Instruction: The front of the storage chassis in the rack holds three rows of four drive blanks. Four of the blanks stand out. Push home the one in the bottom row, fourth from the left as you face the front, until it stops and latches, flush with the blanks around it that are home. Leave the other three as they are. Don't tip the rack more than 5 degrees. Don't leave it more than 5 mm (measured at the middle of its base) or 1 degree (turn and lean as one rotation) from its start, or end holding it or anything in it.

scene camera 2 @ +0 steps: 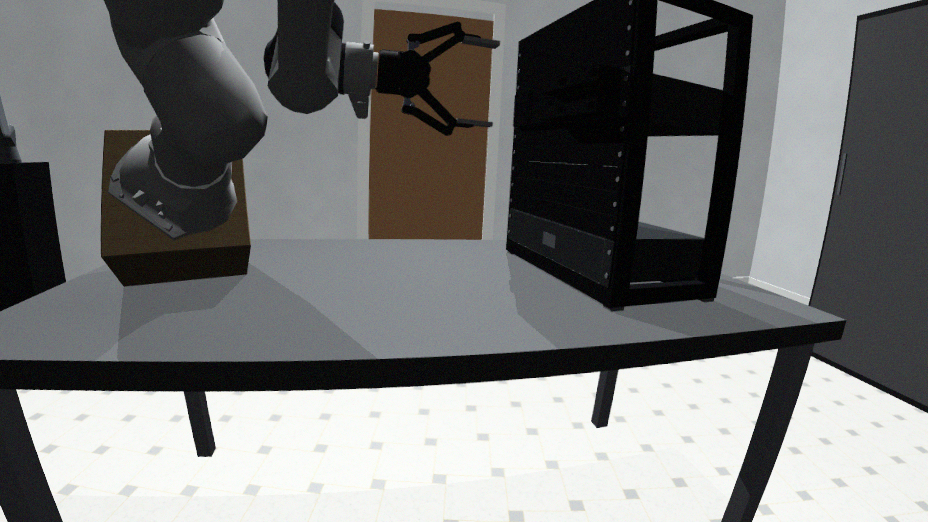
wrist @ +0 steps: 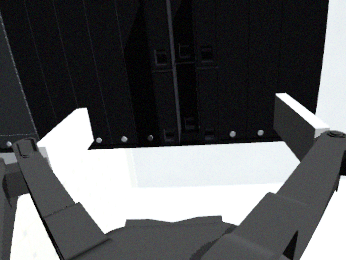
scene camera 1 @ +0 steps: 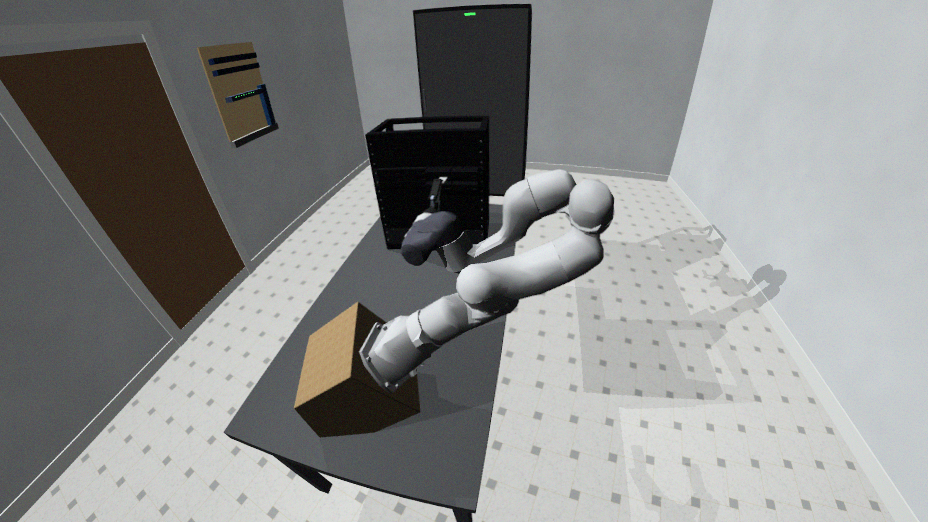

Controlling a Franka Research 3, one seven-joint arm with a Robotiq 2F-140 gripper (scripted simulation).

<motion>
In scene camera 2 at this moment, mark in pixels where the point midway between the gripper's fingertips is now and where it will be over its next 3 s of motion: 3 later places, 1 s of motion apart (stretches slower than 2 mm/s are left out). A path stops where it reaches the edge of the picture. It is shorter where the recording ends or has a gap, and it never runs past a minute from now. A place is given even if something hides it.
My gripper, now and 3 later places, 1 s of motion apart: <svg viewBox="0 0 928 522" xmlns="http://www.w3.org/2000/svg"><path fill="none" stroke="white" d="M494 84L541 84L552 86L568 105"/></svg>
</motion>
